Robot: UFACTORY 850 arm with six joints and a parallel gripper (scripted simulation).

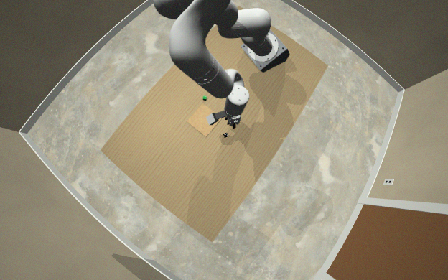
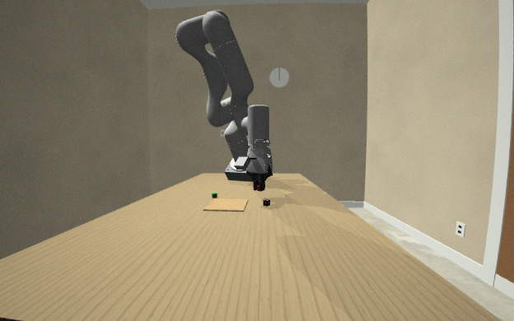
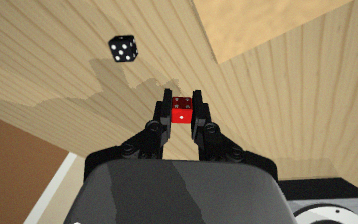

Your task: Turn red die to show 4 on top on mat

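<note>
Now: hand 130 mm to the left of the tan mat, 60 mm above it and 30 mm short of it. From my hand the other things lie so: black die 70 mm ahead, 50 mm below, 10 mm to the left; then green die 180 mm to the right, 90 mm behind, 50 mm below; then red die 10 mm below.
</note>
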